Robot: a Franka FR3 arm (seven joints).
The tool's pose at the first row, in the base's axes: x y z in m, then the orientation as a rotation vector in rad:
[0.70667, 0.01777, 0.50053, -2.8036, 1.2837, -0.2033]
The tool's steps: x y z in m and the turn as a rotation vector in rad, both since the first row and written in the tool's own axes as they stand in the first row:
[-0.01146, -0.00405, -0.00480, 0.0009, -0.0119, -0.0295]
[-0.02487, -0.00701, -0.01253, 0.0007, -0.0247, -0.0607]
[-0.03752, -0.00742, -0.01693, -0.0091, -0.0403, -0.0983]
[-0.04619, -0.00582, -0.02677, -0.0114, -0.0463, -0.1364]
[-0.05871, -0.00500, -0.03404, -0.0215, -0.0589, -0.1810]
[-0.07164, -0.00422, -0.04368, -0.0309, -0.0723, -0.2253]
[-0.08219, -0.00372, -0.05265, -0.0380, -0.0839, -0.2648]
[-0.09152, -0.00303, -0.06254, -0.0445, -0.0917, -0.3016]
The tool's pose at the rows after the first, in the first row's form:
[0.70162, 0.02913, 0.50457, -2.8200, 1.2402, -0.1881]
[0.69409, 0.04127, 0.51121, -2.8375, 1.1943, -0.1711]
[0.68560, 0.05115, 0.51437, -2.8654, 1.1428, -0.1445]
[0.67741, 0.05674, 0.52310, -2.8891, 1.0887, -0.1360]
[0.66768, 0.06573, 0.52899, -2.9201, 1.0266, -0.1136]
[0.65738, 0.07509, 0.53718, -2.9486, 0.9637, -0.0903]
[0.64892, 0.08281, 0.54498, -2.9717, 0.9066, -0.0706]
[0.64098, 0.08950, 0.55379, -2.9931, 0.8534, -0.0566]

